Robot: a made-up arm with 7 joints.
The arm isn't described. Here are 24 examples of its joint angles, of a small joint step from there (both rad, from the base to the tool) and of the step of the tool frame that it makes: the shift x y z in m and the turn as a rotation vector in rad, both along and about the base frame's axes.
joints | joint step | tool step
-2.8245 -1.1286 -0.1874 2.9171 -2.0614 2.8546 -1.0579 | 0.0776 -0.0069 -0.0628 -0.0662 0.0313 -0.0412 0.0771 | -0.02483 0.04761 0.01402 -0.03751 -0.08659 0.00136
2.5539 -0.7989 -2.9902 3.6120 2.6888 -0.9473 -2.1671 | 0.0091 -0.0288 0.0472 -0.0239 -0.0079 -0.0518 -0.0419 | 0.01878 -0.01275 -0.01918 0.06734 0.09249 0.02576
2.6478 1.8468 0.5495 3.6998 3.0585 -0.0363 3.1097 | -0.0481 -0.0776 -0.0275 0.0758 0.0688 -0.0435 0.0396 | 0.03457 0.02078 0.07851 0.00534 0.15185 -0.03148
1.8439 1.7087 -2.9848 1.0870 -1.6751 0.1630 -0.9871 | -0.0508 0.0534 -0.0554 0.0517 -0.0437 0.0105 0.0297 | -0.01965 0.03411 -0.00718 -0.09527 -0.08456 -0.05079
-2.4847 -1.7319 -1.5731 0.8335 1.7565 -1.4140 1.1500 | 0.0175 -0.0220 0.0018 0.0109 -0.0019 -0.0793 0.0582 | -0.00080 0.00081 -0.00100 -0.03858 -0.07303 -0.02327
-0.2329 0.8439 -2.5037 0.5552 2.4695 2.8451 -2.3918 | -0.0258 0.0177 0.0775 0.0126 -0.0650 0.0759 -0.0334 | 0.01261 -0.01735 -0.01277 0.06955 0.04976 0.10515
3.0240 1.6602 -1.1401 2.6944 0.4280 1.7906 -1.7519 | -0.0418 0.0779 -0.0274 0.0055 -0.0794 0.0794 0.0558 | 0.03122 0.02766 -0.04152 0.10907 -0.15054 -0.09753
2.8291 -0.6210 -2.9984 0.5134 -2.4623 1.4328 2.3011 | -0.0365 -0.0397 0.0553 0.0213 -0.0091 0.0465 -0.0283 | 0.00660 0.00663 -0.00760 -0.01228 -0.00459 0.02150
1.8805 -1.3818 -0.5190 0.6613 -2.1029 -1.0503 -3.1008 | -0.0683 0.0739 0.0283 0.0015 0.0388 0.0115 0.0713 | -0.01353 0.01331 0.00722 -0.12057 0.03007 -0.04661
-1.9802 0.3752 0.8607 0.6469 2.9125 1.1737 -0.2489 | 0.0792 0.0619 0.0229 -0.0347 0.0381 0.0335 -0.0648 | 0.03177 0.03110 -0.01932 0.03453 0.00799 0.06710
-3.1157 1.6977 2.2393 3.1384 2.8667 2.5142 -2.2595 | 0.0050 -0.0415 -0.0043 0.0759 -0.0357 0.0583 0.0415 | 0.01163 0.01599 0.01678 0.08818 -0.00439 -0.10724
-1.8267 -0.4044 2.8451 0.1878 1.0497 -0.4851 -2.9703 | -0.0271 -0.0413 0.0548 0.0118 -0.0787 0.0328 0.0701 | -0.00591 0.00896 -0.01346 0.00717 0.06363 0.03123
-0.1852 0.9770 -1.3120 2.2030 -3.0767 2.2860 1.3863 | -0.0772 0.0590 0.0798 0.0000 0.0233 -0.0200 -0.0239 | 0.00018 -0.04330 -0.04839 0.09629 0.00468 -0.05684
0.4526 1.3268 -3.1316 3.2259 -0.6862 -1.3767 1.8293 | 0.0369 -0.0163 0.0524 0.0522 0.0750 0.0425 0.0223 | -0.01523 0.03024 -0.01254 0.11954 0.04839 0.06960
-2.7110 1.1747 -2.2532 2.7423 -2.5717 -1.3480 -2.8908 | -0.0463 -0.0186 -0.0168 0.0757 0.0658 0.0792 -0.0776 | -0.00990 0.00819 0.00104 0.06314 -0.07946 0.09639
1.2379 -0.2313 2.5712 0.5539 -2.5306 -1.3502 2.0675 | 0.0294 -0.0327 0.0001 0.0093 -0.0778 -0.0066 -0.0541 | 0.00244 -0.00163 -0.00614 0.00783 -0.00517 0.13336
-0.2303 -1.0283 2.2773 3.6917 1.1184 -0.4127 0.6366 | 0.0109 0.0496 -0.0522 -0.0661 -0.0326 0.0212 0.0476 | -0.00132 -0.00277 0.01432 0.02929 -0.01731 -0.04233
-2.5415 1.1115 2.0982 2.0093 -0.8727 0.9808 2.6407 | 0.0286 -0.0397 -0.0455 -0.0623 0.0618 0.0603 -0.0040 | 0.05636 -0.00091 -0.00700 0.07605 0.08744 0.11276
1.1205 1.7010 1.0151 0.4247 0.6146 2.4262 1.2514 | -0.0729 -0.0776 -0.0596 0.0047 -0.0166 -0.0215 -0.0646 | 0.01320 0.01296 -0.01091 0.02707 -0.10929 -0.12324
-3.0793 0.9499 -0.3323 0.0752 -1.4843 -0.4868 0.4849 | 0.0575 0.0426 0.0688 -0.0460 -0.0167 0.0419 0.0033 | 0.02736 -0.01627 0.00946 -0.04230 -0.10786 0.12390
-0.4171 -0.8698 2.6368 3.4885 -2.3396 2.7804 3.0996 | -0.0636 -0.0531 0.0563 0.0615 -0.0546 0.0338 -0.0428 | 0.00282 0.02191 -0.01673 -0.02453 0.04617 -0.02745
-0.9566 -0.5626 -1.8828 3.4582 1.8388 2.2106 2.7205 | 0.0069 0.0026 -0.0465 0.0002 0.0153 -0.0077 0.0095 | -0.00161 -0.00793 0.00384 0.01300 -0.02242 -0.01900
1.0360 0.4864 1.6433 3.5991 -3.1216 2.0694 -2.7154 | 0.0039 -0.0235 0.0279 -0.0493 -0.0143 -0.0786 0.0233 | -0.01029 0.00874 0.02286 -0.02003 -0.12059 0.05834
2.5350 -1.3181 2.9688 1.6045 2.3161 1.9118 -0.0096 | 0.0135 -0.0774 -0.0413 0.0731 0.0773 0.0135 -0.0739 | -0.00278 -0.01116 -0.02282 -0.08634 -0.02843 -0.07803
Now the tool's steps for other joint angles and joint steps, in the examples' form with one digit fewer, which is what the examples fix.
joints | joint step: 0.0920 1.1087 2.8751 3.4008 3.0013 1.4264 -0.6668 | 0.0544 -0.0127 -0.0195 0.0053 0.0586 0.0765 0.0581
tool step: -0.0068 0.0347 0.0017 0.0624 0.0452 -0.0212
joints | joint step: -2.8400 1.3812 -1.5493 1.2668 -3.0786 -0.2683 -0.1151 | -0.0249 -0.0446 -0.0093 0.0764 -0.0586 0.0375 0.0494
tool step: -0.0193 0.0103 0.0244 0.0319 0.0435 0.0821
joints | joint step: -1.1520 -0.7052 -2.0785 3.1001 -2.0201 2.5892 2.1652 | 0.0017 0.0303 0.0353 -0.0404 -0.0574 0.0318 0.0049
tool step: -0.0069 -0.0139 0.0118 0.0091 -0.0236 -0.0135
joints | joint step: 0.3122 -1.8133 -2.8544 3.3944 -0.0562 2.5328 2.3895 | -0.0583 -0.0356 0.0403 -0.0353 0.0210 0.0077 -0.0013
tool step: -0.0032 0.0333 -0.0332 -0.0408 -0.0899 -0.0565
